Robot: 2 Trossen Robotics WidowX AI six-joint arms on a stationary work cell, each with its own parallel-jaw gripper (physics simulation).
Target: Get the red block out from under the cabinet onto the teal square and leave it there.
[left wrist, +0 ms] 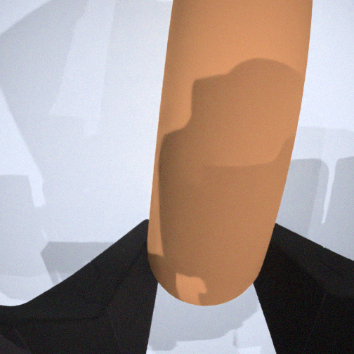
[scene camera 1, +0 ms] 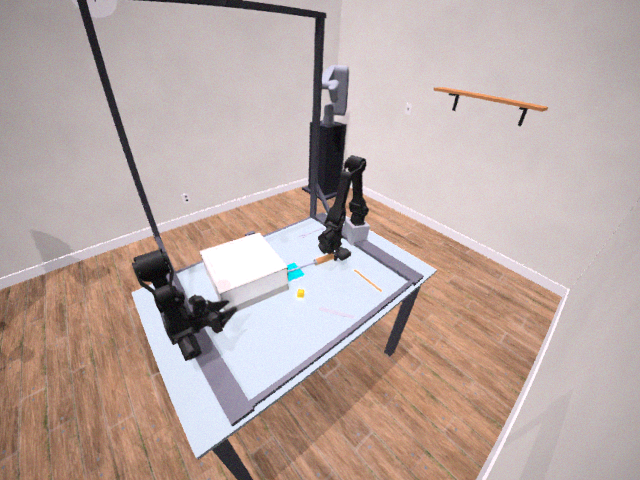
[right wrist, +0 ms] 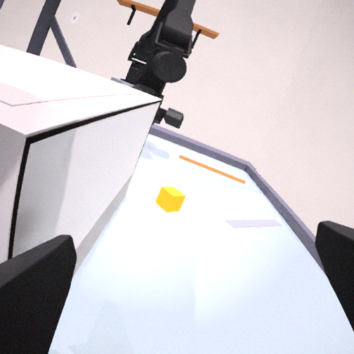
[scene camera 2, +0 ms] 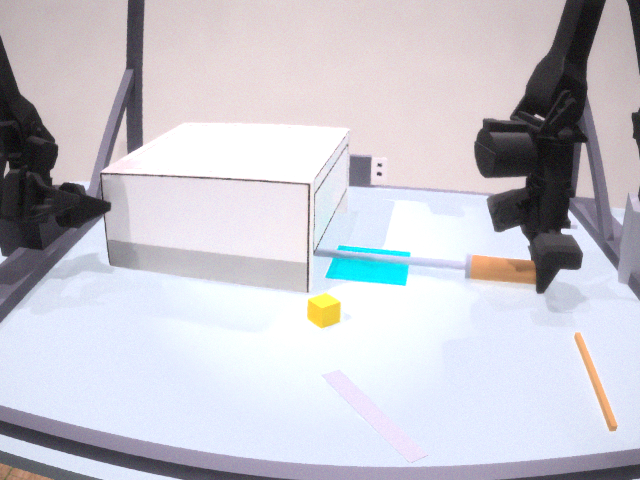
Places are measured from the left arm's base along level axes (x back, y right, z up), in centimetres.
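Pixels of known places: left gripper, between the fingertips: (scene camera 1: pixel 333 258) (scene camera 2: pixel 537 287); right gripper, between the fingertips: (scene camera 1: pixel 232 304) (scene camera 2: pixel 95 203); left arm's base, origin of its link: (scene camera 1: pixel 357 222).
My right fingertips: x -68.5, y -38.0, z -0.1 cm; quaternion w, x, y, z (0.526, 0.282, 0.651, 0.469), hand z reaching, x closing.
Observation:
Ahead of a thing's pixels: the offset from my right fingertips to its top centre. "*": to the spot under its first point.
The red block does not show in any view. The white cabinet @[dy +22.1, dx +6.3, dz +2.3 cm] (scene camera 1: pixel 244 263) (scene camera 2: pixel 206 222) (right wrist: pixel 85 170) stands on the table. The teal square @[* dy +20.1, dx +29.0, dz -11.2 cm] (scene camera 1: pixel 295 274) (scene camera 2: pixel 369 271) lies beside its right side. My left gripper (scene camera 1: pixel 334 254) (scene camera 2: pixel 540 273) (left wrist: pixel 201 228) is shut on the orange handle of a tool @[* dy +23.5, dx +44.6, dz -7.9 cm] (scene camera 1: pixel 324 258) (scene camera 2: pixel 501 269) (left wrist: pixel 230 150). The tool's thin grey rod passes above the teal square, and its far end is hidden at the cabinet's open right side. My right gripper (scene camera 1: pixel 230 311) (right wrist: pixel 197 243) is open and empty, near the cabinet's left end in scene camera 2.
A yellow cube @[dy +6.8, dx +27.7, dz -8.7 cm] (scene camera 1: pixel 300 293) (scene camera 2: pixel 323 310) (right wrist: pixel 170 199) lies in front of the cabinet's near right corner. A thin orange stick @[dy +6.3, dx +59.7, dz -10.5 cm] (scene camera 1: pixel 367 280) (scene camera 2: pixel 595 381) (right wrist: pixel 212 169) and a flat pink strip @[dy -6.5, dx +38.7, dz -11.1 cm] (scene camera 1: pixel 336 312) (scene camera 2: pixel 374 415) (right wrist: pixel 254 223) lie nearer the table's front edge.

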